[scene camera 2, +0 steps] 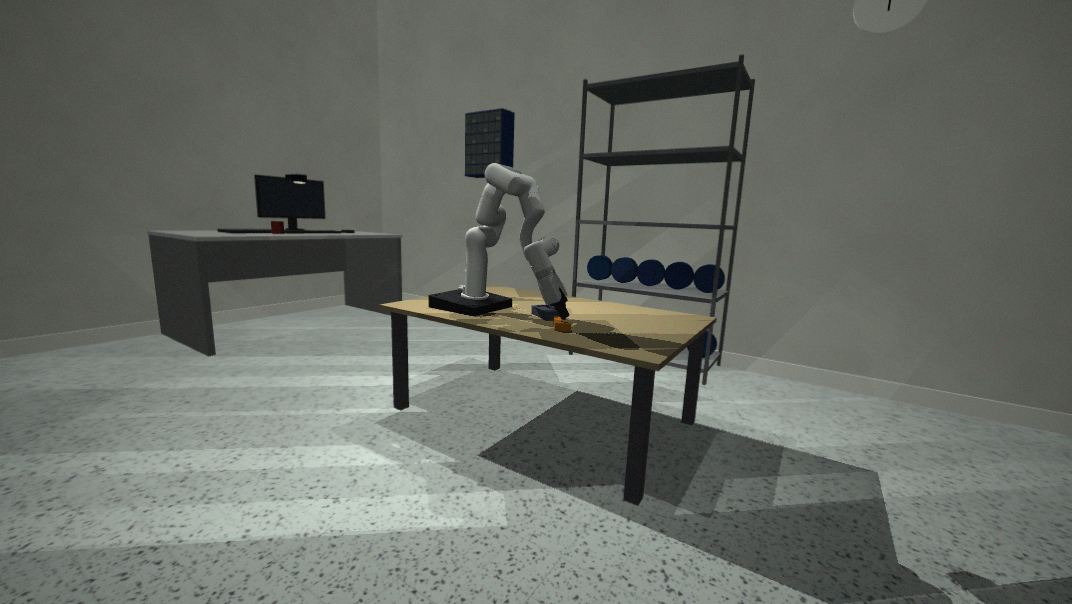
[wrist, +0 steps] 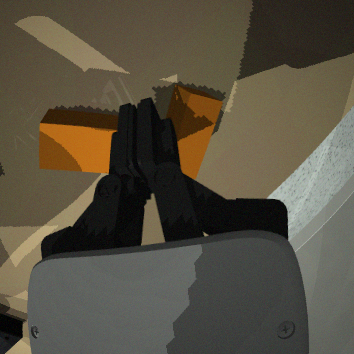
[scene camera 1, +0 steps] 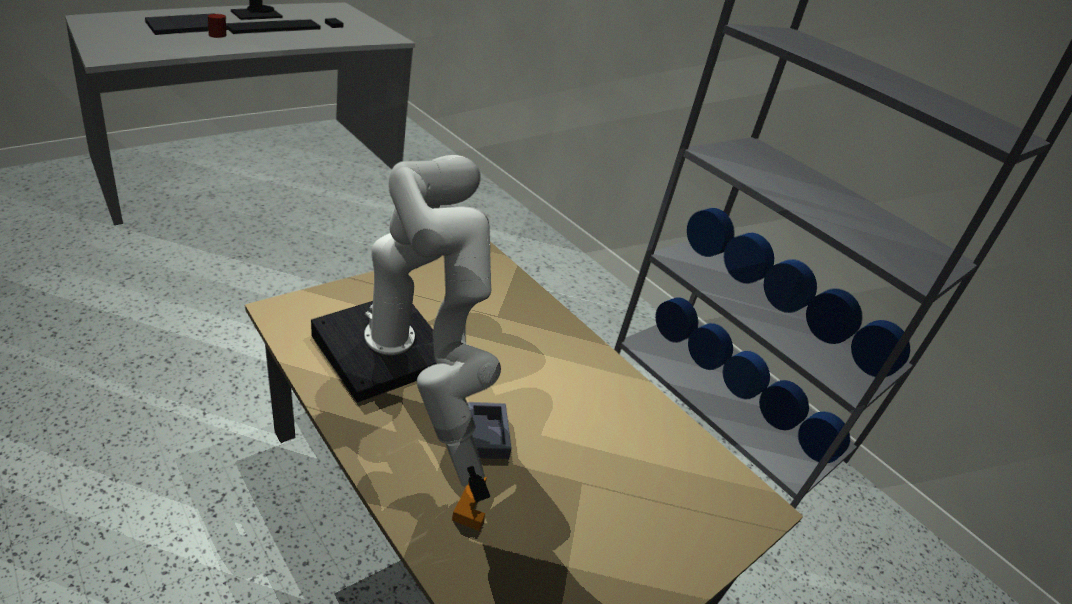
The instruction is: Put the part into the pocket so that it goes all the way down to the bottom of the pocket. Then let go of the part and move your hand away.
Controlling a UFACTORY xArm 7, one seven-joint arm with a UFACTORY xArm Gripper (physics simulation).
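Places are measured from the arm's base along level axes (x ahead, y left, z up), in centimetres.
Pixels of known places: gripper, fingertip midpoint: [scene camera 2: 565,317] [wrist: 144,118] [scene camera 1: 482,497]; arm's base, origin of the base link: [scene camera 2: 475,296] [scene camera 1: 389,337].
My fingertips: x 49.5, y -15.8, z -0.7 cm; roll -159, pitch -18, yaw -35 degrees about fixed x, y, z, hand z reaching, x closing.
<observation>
For each thing: its top centre in the pictures, then the offset to it from my fingertips. Level surfaces: height alone.
- orange L-shaped part, middle of its top: [wrist: 129,131] [scene camera 1: 477,496] [scene camera 2: 562,319] dy -0.1, dx -1.3, dz -1.0 cm
- dark grey tray with the pocket, middle of its top: [scene camera 1: 489,424] [scene camera 2: 548,307] dy +15.7, dx -13.5, dz -0.4 cm
- wooden table, its level: dz -4.0 cm
The orange L-shaped part [scene camera 1: 468,515] [scene camera 2: 562,324] [wrist: 75,147] lies on the table, outside the pocket. My gripper [scene camera 1: 480,495] [scene camera 2: 565,317] [wrist: 144,118] is shut with nothing between its fingers. In the wrist view its fingertips stand over the part and hide the middle of it, with one arm of the part showing on each side. Whether the fingertips touch the part cannot be told. The dark grey tray with the pocket [scene camera 1: 494,452] [scene camera 2: 543,312] stands on the table, nearer the robot base than the part. The robot's forearm covers the tray's left side in scene camera 1.
The black base plate [scene camera 1: 337,352] [scene camera 2: 450,303] carries the arm on the wooden table [scene camera 1: 637,450] [scene camera 2: 637,318]. The part lies near the table's long front edge. A shelf rack [scene camera 1: 795,97] with blue discs stands beyond the table, and a grey desk [scene camera 1: 135,45] [scene camera 2: 180,258] stands farther back.
</observation>
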